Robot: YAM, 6 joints.
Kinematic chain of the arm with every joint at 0, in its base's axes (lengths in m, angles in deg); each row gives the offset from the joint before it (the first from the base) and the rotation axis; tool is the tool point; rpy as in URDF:
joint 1: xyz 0 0 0.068 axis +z
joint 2: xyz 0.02 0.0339 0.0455 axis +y
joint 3: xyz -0.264 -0.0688 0 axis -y
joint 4: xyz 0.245 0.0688 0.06 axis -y
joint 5: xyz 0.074 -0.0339 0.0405 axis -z
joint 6: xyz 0.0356 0 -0.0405 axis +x
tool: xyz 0 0 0 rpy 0 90 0
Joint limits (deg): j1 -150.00..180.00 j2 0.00..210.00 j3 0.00..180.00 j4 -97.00..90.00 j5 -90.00..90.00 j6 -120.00..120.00
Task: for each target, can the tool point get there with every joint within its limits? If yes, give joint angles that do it. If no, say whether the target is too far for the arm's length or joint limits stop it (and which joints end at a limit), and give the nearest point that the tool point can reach.
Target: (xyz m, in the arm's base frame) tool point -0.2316 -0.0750 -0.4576
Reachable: no: joint limits stop it (at a limit: joint 1, joint 2) | nearest point -0.2152 -0.1074 -0.3771 | short by 0.088 m
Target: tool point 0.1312 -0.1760 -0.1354
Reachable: yes | joints -56.29 162.91 35.24 64.79 -18.76 -27.01
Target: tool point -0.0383 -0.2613 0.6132
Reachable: yes | joints 83.24 50.54 165.87 -48.52 -11.74 -72.10
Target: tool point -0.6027 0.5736 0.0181
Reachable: no: too far | nearest point -0.4647 0.4423 0.0405 | short by 0.192 m
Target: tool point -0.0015 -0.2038 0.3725
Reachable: yes | joints -88.76 52.59 36.70 48.42 9.50 -49.48
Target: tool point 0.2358 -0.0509 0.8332
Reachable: no: too far | nearest point 0.1993 -0.0430 0.7117 | short by 0.127 m
